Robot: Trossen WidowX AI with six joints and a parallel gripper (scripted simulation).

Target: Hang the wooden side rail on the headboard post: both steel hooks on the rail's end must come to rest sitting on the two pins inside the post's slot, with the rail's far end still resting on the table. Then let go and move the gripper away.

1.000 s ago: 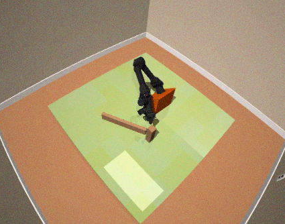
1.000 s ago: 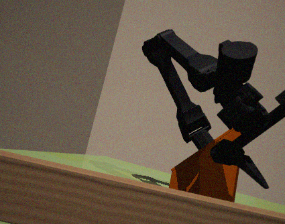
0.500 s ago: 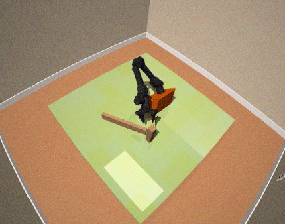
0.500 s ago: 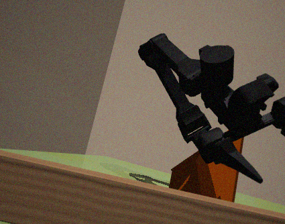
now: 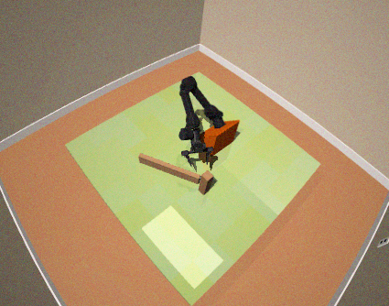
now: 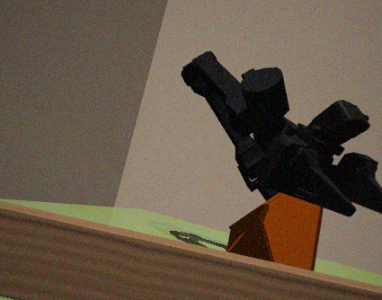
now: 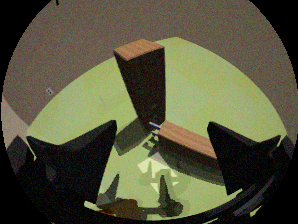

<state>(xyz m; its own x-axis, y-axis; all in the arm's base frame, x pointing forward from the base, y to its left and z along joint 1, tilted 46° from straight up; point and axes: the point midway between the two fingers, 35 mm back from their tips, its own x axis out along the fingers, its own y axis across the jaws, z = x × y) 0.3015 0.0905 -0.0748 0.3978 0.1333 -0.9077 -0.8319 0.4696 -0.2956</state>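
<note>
My gripper tip is 20 mm short of the headboard post, 90 mm to the right of it and 50 mm above it.
</note>
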